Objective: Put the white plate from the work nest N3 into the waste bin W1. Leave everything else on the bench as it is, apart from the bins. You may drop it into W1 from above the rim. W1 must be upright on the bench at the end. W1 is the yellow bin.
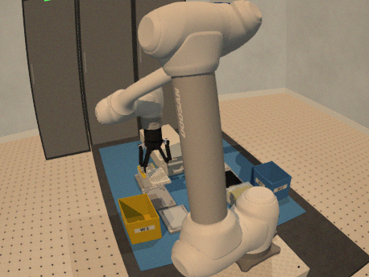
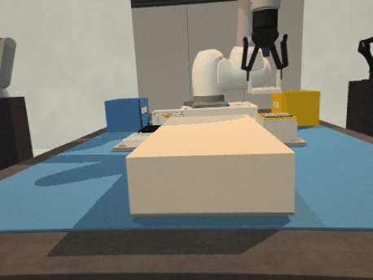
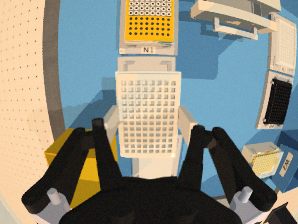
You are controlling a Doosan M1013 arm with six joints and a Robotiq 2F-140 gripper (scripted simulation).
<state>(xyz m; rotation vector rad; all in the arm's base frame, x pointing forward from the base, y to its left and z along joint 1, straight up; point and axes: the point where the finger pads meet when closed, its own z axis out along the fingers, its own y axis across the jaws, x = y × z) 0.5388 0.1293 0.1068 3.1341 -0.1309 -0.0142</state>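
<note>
My gripper is now 16 cm to the right of the yellow bin W1, 16 cm past it and 12 cm above it. Round my hand: white plate (2 cm below); flat tray (18 cm behind, 14 cm below, 1 cm to the right); yellow well plate (16 cm ahead, 10 cm below, 2 cm to the right).
</note>
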